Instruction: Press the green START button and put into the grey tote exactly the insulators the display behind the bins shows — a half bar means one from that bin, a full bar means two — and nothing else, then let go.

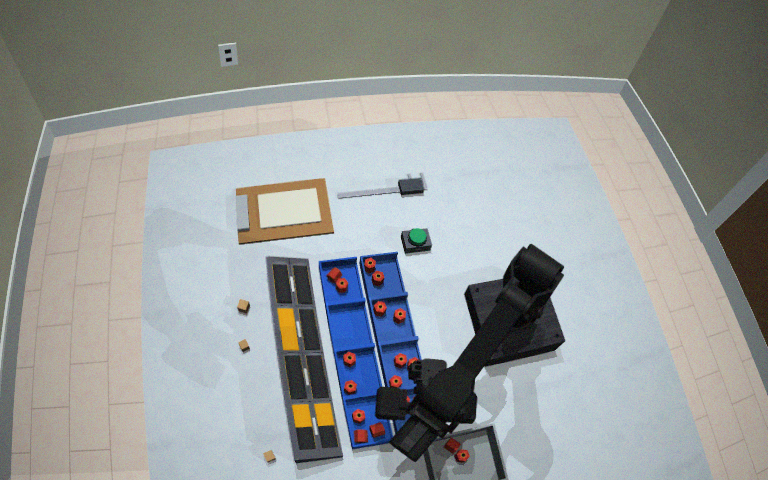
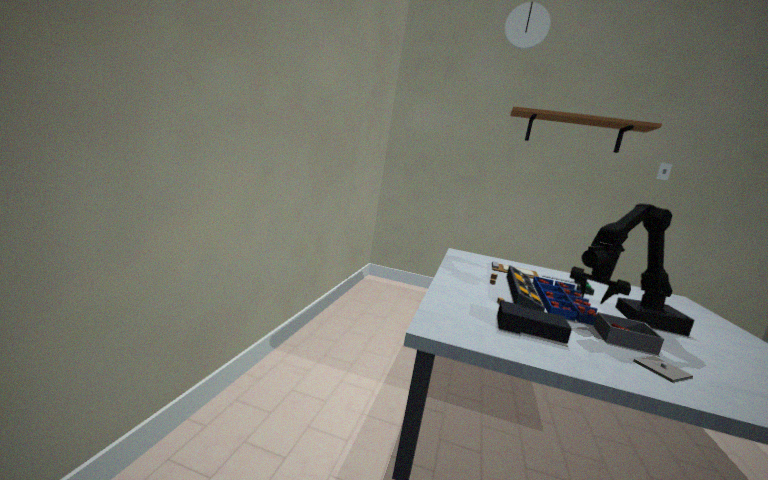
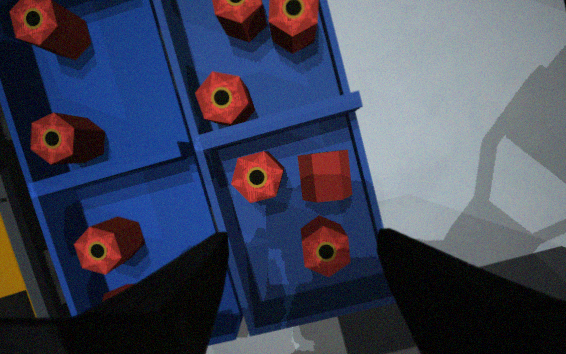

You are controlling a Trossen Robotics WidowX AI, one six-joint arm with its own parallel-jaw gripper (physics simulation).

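The green START button [image 1: 417, 236] sits on its black box. The display [image 1: 320, 454] shows a full orange bar in the second row, left, and half bars in both cells of the bottom row; the other cells are dark. The blue bins [image 1: 350, 323] [image 2: 557, 302] hold red insulators; the second left bin is empty. The grey tote [image 1: 498, 452] [image 2: 628, 338] holds one lying insulator [image 1: 451, 445] and one upright insulator [image 1: 462, 455]. My gripper [image 3: 303, 241] [image 2: 593, 297] is open and empty above the bottom right bin, which holds two upright insulators [image 3: 257, 177] [image 3: 326, 250] and one lying insulator [image 3: 325, 176].
A clipboard [image 1: 288, 207] and a caliper [image 1: 410, 186] lie beyond the bins. Small wooden cubes [image 1: 243, 305] [image 1: 244, 345] [image 1: 269, 456] lie left of the display. A long black box [image 2: 533, 322] stands beside the display's near end, and a flat plate [image 2: 662, 368] lies near the tote.
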